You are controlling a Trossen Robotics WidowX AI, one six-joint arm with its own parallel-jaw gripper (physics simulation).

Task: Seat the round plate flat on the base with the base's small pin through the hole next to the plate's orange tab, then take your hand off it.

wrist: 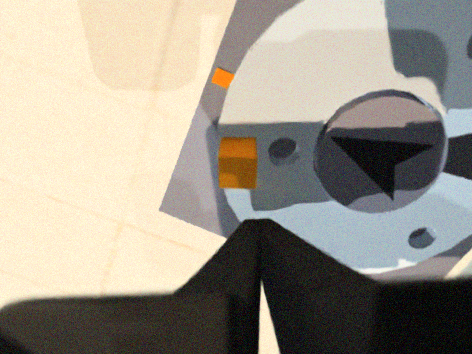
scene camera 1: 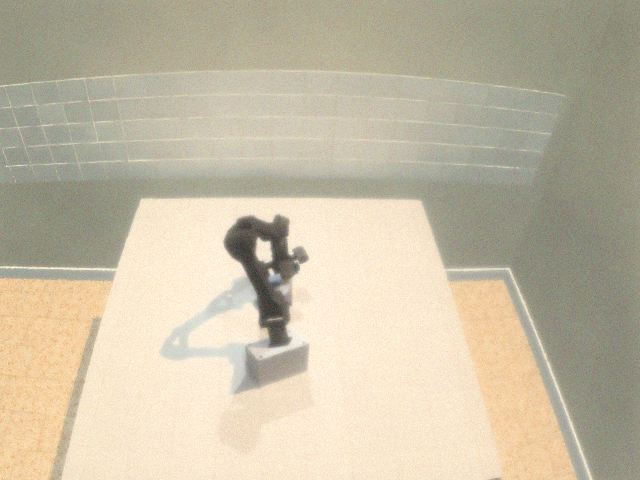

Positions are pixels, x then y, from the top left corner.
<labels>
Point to a square grey-mauve base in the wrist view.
193,195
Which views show the gripper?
The wrist view and scene camera 1: all of them.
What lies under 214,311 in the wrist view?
The gripper.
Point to a round centre boss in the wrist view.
381,151
</labels>
